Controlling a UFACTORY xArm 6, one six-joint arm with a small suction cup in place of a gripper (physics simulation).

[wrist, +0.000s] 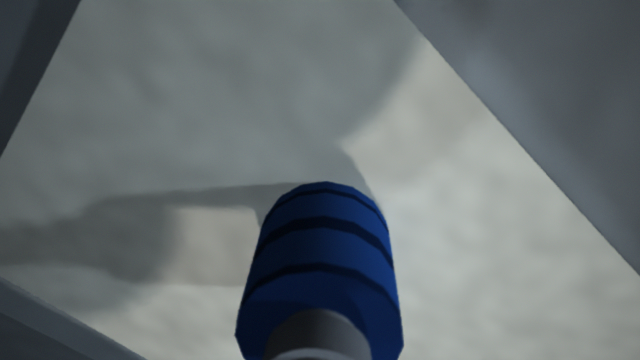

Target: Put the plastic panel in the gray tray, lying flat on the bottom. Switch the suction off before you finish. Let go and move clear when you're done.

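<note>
The plastic panel is a pale grey-white, mottled sheet that fills most of the wrist view, with straight edges at the upper left, right and lower left. My suction cup, with blue bellows on a grey stem, presses on the panel's face and holds it. The cup hides the contact spot. Blue-grey surfaces of what looks like the gray tray show beyond the panel's right edge. The gap between the panel and the tray bottom cannot be judged.
A blue-grey band runs past the panel's lower left edge, with a darker area below it. A dark strip lies beyond the upper left edge. Shadows of the arm and cup fall across the panel.
</note>
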